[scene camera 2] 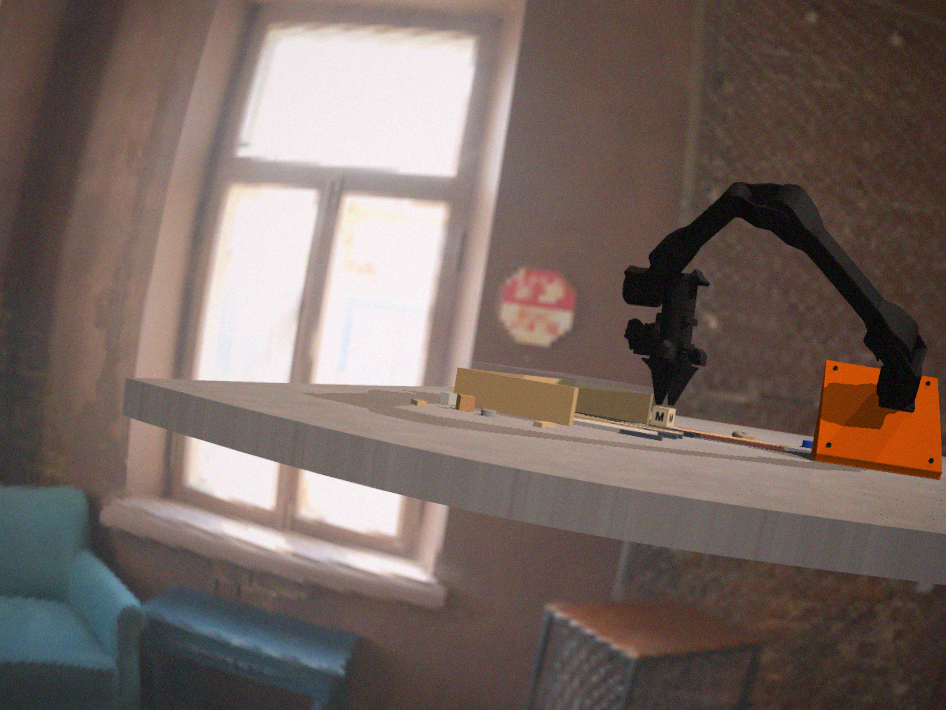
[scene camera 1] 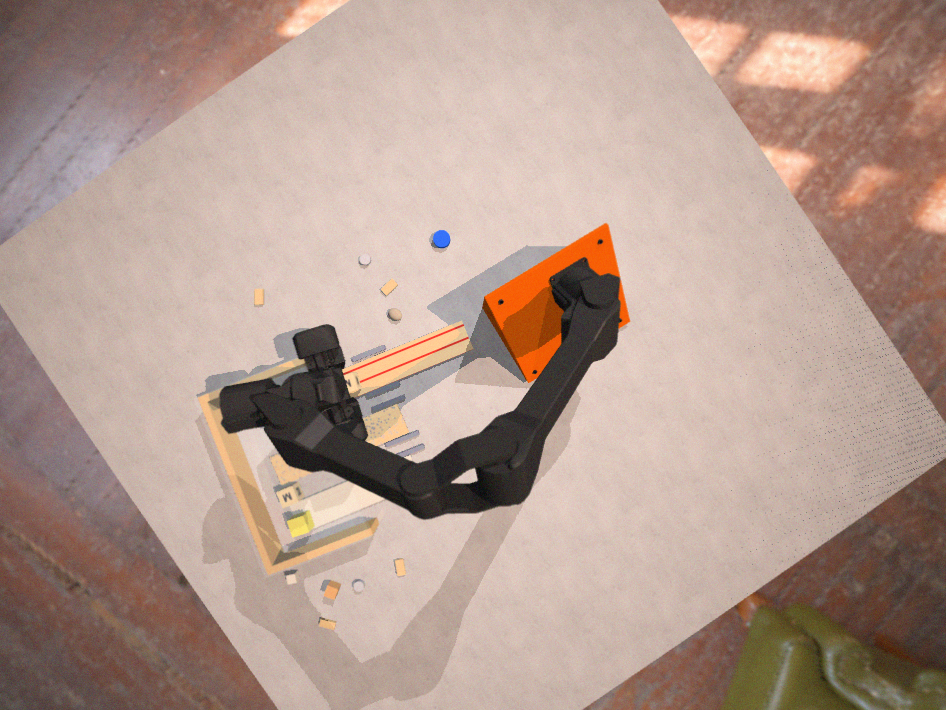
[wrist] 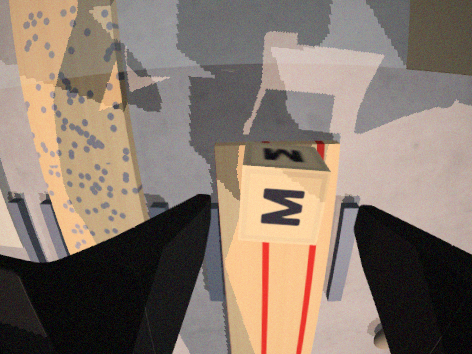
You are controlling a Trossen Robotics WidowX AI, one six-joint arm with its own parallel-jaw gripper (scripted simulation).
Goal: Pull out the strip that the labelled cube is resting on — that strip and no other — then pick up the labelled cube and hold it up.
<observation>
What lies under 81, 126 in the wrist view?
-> A speckled strip.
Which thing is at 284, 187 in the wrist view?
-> A pale cube marked m.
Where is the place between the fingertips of the gripper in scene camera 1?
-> At 345, 383
</observation>
